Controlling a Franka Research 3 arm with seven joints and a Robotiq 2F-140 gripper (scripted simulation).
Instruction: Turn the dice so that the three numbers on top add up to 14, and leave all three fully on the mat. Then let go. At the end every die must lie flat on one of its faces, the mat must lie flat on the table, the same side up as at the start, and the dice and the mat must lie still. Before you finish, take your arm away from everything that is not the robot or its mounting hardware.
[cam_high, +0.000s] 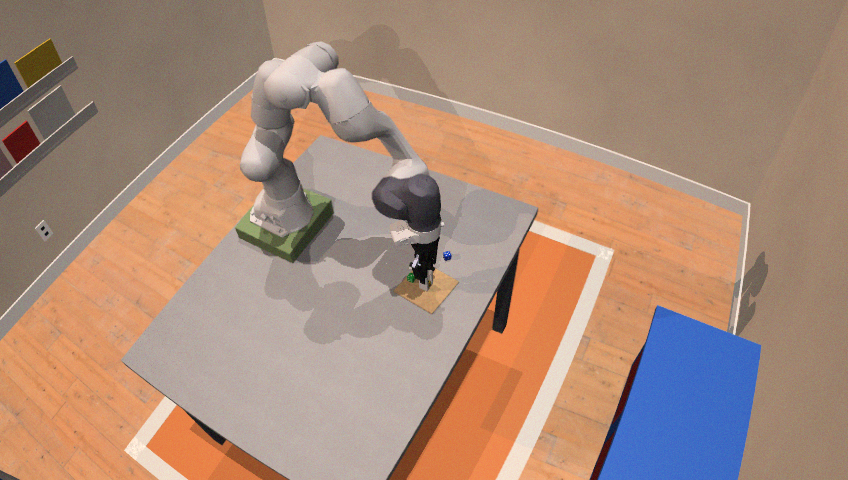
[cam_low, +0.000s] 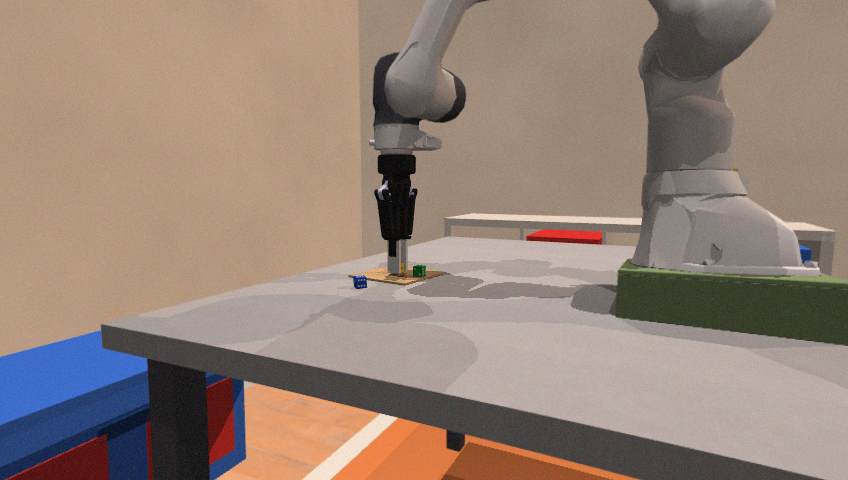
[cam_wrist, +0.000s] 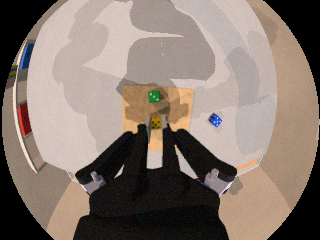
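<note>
Right now my hand is 2 cm above the yellow die. The rest, counted from my hand: tan mat 4 cm below; blue die 3 cm ahead, 12 cm to the left, 3 cm below; green die 5 cm behind, 1 cm to the left, 3 cm below.
</note>
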